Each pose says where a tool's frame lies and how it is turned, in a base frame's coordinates. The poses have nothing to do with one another.
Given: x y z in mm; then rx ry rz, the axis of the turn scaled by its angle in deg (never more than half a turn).
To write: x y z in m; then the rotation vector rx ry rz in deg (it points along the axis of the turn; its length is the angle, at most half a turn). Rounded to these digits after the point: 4 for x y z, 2 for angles.
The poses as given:
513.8 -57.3 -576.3 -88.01 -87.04 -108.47
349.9 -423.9 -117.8 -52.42 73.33 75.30
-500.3 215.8 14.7 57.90 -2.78 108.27
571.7 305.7 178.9 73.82 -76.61 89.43
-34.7 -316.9 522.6 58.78 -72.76 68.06
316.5 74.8 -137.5 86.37 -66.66 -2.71
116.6 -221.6 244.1 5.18 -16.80 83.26
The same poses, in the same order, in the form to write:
0.5138 -0.0573 -0.5763 -88.01 -87.04 -108.47
0.3499 -0.4239 -0.1178 -52.42 73.33 75.30
-0.5003 0.2158 0.0147 57.90 -2.78 108.27
0.5717 0.3057 0.1789 73.82 -76.61 89.43
-0.0347 -0.3169 0.5226 58.78 -72.76 68.06
0.3165 0.0748 -0.1375 86.37 -66.66 -2.71
0.1166 -0.2216 0.2441 5.18 -16.80 83.26

